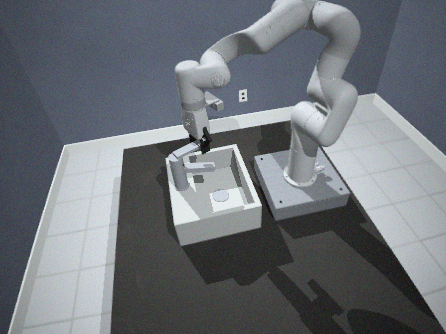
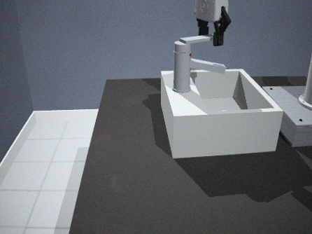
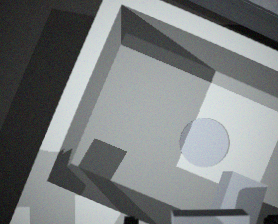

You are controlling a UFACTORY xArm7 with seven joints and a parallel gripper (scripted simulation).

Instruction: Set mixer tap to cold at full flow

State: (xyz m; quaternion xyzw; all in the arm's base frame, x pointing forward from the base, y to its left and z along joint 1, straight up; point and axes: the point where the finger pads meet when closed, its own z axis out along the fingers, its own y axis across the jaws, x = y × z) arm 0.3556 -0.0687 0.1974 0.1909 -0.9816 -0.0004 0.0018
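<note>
The flat lever lies 3 cm ahead of my hand and 1 cm to the left of it. The rest, counted from my hand: white sink basin: 3 cm behind, 4 cm to the left, 23 cm below; grey mixer tap: 6 cm ahead, 2 cm to the left, 4 cm below.
</note>
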